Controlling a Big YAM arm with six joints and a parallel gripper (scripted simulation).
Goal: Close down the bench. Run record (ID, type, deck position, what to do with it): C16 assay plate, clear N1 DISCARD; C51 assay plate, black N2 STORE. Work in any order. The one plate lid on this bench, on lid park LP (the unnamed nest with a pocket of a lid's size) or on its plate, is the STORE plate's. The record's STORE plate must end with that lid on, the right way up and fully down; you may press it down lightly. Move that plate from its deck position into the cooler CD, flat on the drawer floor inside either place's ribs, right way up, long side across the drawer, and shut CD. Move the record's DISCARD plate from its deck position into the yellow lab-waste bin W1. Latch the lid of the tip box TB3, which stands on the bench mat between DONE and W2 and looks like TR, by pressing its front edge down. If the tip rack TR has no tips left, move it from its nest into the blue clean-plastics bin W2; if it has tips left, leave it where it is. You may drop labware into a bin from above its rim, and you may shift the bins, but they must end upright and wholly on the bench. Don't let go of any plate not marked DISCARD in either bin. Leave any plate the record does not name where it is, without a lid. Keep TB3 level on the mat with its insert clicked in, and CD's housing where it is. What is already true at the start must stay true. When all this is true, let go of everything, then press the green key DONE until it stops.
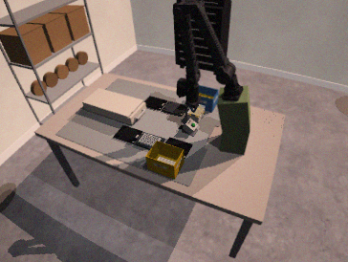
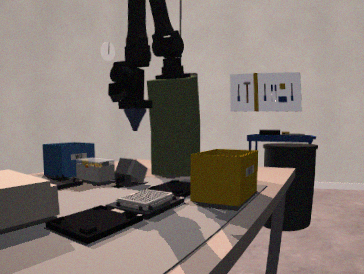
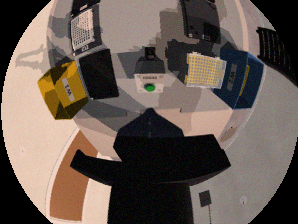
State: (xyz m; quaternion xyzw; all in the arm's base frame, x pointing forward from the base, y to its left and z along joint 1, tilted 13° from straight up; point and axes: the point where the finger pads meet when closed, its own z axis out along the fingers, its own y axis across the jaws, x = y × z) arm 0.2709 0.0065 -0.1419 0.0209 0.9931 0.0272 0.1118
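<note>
Now: hand 11 cm above the green key DONE. Round my hand: tip box TB3: 4 cm ahead, 15 cm to the right, 14 cm below; then DONE key block: 2 cm ahead, 13 cm below; then white gridded plate: 21 cm ahead, 21 cm to the left, 16 cm below.
</note>
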